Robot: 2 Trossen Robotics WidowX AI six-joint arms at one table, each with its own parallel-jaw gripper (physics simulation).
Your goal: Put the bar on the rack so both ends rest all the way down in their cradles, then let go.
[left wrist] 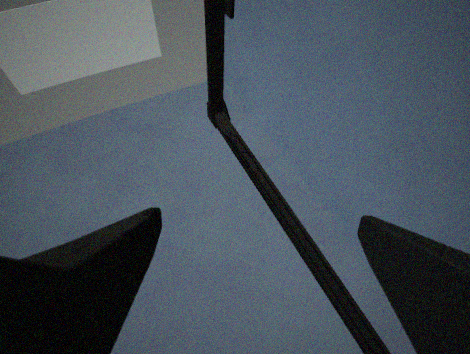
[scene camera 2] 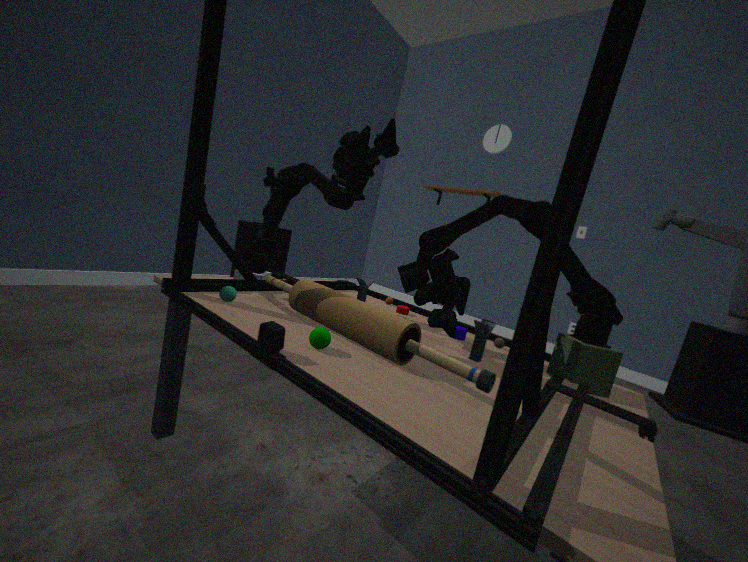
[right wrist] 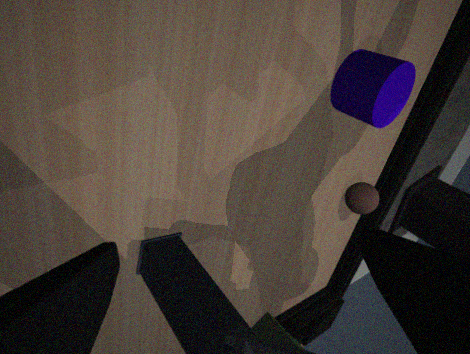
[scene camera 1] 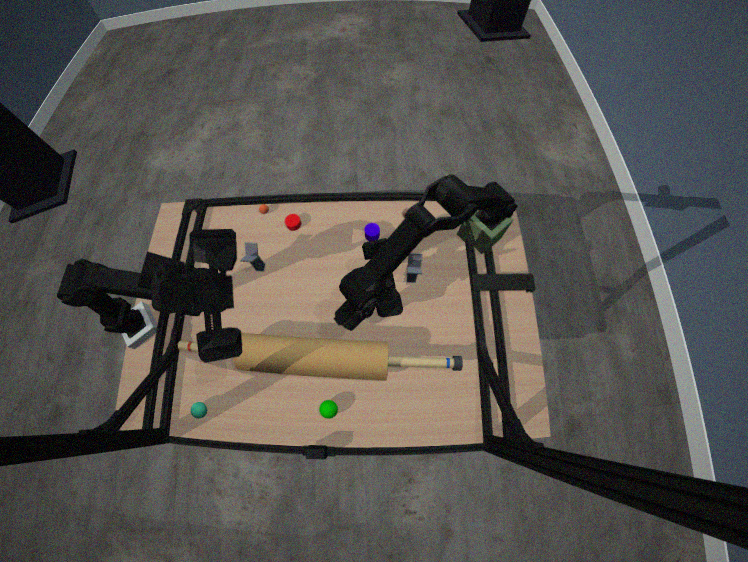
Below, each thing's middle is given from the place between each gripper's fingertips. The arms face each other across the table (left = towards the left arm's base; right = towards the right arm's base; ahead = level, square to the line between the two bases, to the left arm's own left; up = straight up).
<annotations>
I see the purple cylinder [right wrist: 371, 87] 150 mm ahead of my right hand and 50 mm below it. Round my right hand: brown ball [right wrist: 362, 198] 190 mm ahead, 120 mm to the right, 50 mm below.
Right now my left hand is 320 mm short of the purple cylinder, 260 mm to the left of it and 500 mm above it. The rest, counted from my left hand: brown ball: 360 mm ahead, 390 mm to the right, 500 mm below.
</annotations>
